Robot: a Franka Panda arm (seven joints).
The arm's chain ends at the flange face. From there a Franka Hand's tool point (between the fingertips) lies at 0.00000 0.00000 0.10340 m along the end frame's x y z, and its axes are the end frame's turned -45 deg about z.
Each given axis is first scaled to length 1.
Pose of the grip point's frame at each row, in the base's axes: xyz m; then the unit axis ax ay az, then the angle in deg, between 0 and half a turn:
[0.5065 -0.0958 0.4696 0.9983 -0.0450 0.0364 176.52]
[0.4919 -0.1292 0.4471 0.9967 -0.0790 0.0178 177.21]
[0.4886 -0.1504 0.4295 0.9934 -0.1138 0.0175 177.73]
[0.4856 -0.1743 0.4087 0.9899 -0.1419 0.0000 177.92]
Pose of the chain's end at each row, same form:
[0.4993 -0.0892 0.5725 0.9048 -0.4235 0.0452 178.38]
[0.4886 -0.1239 0.5503 0.8905 -0.4543 0.0258 178.20]
[0.4855 -0.1459 0.5328 0.8741 -0.4852 0.0237 178.67]
[0.4861 -0.1706 0.5120 0.8602 -0.5099 0.0069 178.08]

